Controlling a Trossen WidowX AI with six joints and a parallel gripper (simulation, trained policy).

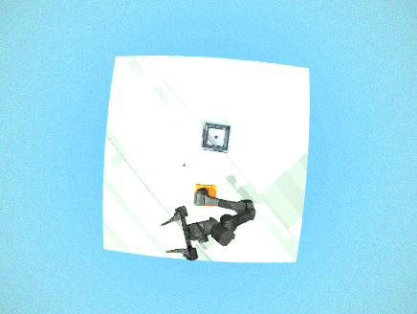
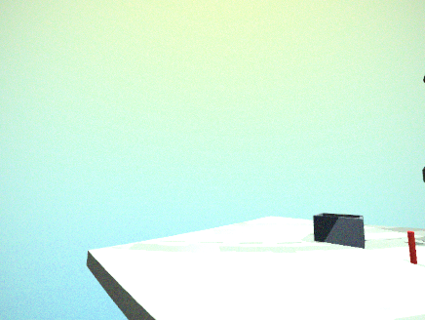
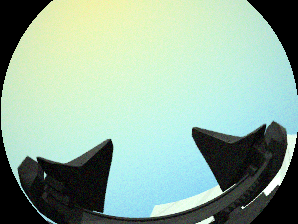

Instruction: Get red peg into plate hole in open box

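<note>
Now: gripper tip 22 cm short of the red peg, 2 cm to the left of it and 55 cm above it. The rest, counted from my gripper tip: grey box (37 cm ahead, 22 cm to the right, 56 cm below); grey plate (37 cm ahead, 22 cm to the right, 54 cm below).
</note>
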